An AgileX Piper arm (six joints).
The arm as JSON. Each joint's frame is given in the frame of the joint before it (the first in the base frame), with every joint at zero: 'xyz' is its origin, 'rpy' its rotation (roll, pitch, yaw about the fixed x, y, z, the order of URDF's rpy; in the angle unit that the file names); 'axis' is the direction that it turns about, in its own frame. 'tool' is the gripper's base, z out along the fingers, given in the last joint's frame.
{
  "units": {
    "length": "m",
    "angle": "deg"
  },
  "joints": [
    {
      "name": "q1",
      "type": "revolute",
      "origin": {
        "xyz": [
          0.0,
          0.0,
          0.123
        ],
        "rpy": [
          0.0,
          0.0,
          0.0
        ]
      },
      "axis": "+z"
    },
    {
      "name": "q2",
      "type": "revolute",
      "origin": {
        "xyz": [
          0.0,
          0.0,
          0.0
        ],
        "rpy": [
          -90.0,
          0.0,
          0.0
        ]
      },
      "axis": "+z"
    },
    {
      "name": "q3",
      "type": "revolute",
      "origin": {
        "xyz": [
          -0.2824,
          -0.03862,
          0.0
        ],
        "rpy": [
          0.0,
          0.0,
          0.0
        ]
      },
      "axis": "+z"
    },
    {
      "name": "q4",
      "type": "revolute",
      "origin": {
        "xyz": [
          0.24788,
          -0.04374,
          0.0
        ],
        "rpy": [
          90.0,
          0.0,
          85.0
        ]
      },
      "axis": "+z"
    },
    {
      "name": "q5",
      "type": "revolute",
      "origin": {
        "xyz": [
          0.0,
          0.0,
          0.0
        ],
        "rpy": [
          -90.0,
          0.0,
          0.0
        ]
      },
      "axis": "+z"
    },
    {
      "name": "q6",
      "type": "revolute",
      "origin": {
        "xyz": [
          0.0,
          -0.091,
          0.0
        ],
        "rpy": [
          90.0,
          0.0,
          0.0
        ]
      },
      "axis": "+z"
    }
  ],
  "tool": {
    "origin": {
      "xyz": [
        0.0,
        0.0,
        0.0
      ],
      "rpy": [
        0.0,
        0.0,
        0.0
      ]
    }
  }
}
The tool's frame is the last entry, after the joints.
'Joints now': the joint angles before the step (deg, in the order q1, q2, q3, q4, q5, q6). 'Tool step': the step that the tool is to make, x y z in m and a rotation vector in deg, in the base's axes. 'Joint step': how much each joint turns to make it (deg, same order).
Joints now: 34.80, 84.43, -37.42, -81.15, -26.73, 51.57
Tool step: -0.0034, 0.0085, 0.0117, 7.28, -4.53, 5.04
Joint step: 0.14, -0.01, 0.01, 9.85, -7.65, -12.29
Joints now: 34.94, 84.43, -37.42, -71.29, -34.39, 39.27
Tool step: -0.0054, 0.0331, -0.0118, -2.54, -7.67, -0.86
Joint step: 9.06, 4.44, -1.32, 22.67, 6.73, -24.13
